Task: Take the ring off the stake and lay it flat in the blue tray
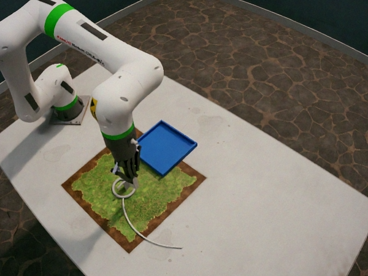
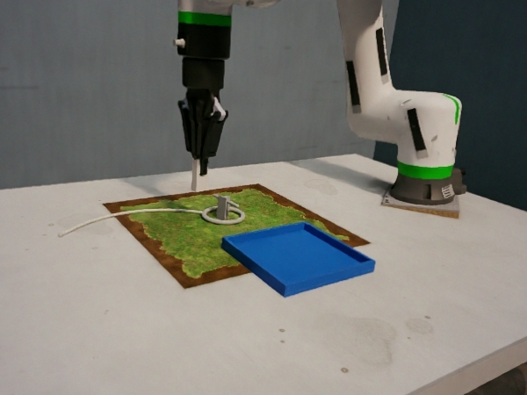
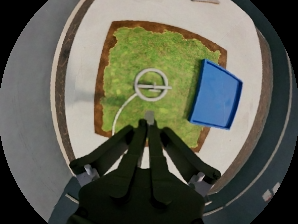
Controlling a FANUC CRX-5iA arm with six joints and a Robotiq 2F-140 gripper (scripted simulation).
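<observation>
Right now the grey stake is 60 mm behind my hand and 80 mm below it. Also, from my hand: blue tray: 70 mm behind, 220 mm to the left, 100 mm below; then square green grass mat: 60 mm behind, 20 mm to the left, 120 mm below.
</observation>
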